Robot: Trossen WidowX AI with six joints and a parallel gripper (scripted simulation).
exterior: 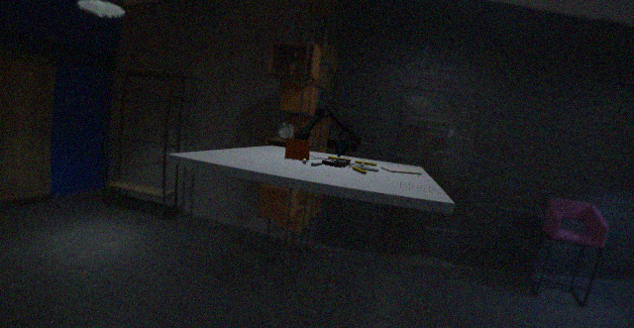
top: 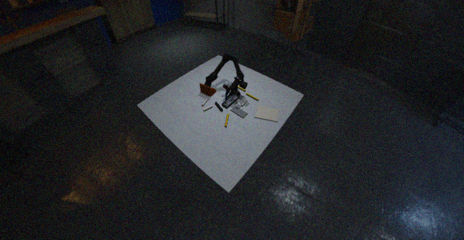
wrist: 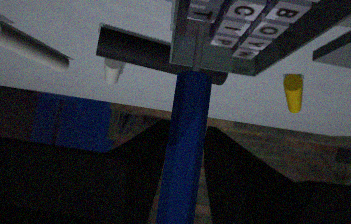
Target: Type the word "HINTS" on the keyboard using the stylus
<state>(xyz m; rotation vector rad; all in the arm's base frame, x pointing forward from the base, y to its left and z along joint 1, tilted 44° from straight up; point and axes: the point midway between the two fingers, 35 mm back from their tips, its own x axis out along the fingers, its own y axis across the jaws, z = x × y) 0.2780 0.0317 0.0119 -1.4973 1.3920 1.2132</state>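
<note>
Now: the dark stick 20 mm behind my gripper tip, 90 mm to the right of it and 70 mm below it. The rest, counted from my gripper tip: grey slab 170 mm ahead, 10 mm to the right, 70 mm below; then grey stylus tip 50 mm below; then blue stylus 20 mm below.
</note>
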